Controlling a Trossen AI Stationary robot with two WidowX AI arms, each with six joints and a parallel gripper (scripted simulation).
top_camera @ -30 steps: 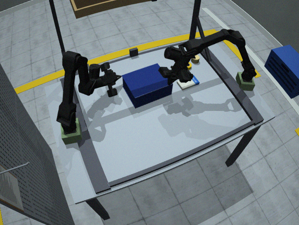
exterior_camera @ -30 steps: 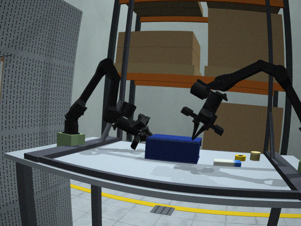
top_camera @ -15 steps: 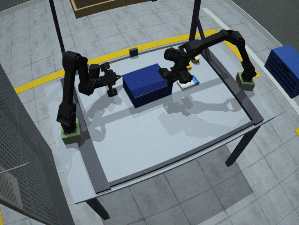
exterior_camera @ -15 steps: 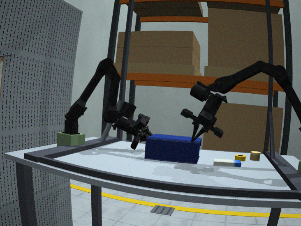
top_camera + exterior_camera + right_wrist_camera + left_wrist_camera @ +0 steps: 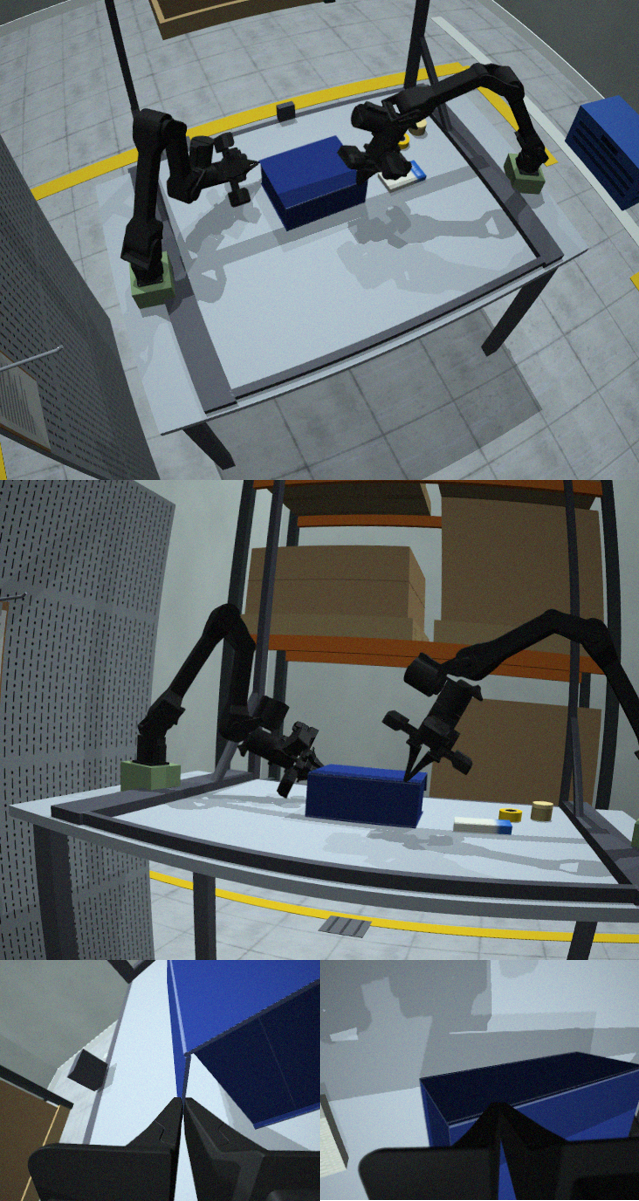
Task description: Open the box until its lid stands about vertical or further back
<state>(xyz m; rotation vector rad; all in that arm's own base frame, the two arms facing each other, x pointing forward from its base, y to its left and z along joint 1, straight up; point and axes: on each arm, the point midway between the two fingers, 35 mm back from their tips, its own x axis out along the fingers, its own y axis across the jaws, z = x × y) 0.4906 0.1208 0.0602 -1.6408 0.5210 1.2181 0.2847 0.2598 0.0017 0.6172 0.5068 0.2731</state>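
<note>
Now: right hand 1 cm past the lid flap and 14 cm to the right of it. From my right hand the other things lie so: yellow ring: 1 cm behind, 45 cm to the left, 6 cm below; tan cylinder: 4 cm behind, 53 cm to the left, 4 cm below.
</note>
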